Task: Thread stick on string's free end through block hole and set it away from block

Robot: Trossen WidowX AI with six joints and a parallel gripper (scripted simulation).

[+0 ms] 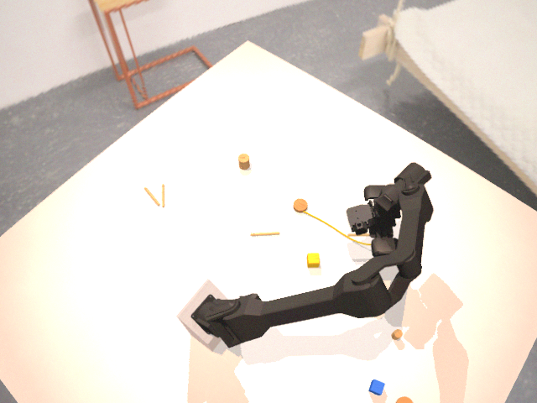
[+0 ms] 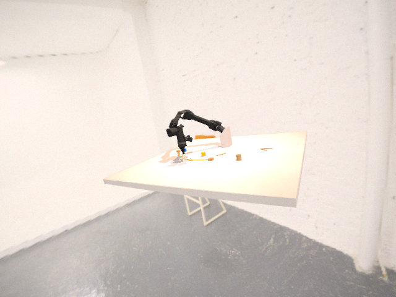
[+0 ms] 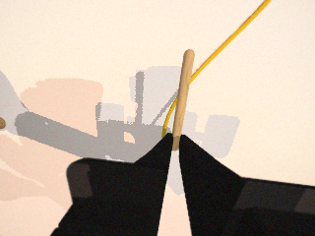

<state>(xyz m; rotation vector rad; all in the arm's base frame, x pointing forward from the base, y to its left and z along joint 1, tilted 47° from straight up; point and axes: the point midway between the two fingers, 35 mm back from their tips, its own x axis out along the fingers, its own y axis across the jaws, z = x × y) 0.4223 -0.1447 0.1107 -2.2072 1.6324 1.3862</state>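
Right now the yellow block is 13 cm behind my gripper tip, 9 cm to the left of it and 4 cm below it. Round my gripper tip: blue cube 31 cm behind, 21 cm to the right, 5 cm below; round wooden button 22 cm to the left, 5 cm below, 2 cm behind; wooden cylinder 43 cm to the left, 4 cm below.
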